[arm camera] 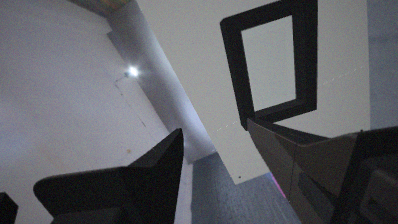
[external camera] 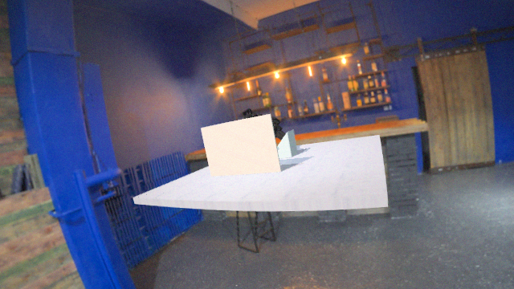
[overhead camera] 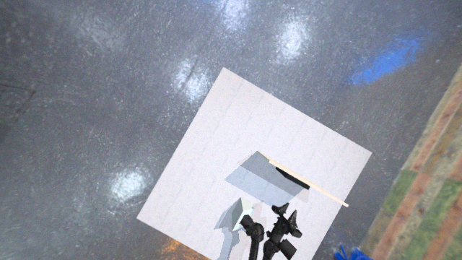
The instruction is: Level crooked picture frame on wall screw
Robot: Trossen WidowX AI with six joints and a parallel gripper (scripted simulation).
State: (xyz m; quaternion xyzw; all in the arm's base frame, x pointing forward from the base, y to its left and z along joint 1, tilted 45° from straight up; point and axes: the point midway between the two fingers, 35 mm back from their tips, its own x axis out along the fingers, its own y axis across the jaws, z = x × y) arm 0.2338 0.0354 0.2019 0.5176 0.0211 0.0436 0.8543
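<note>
My gripper tip is 140 mm short of the dark picture frame, 20 mm to the right of it and 110 mm above it. From my gripper tip the other things lie so: cream wall panel (150 mm ahead, 20 mm to the left, 120 mm below).
</note>
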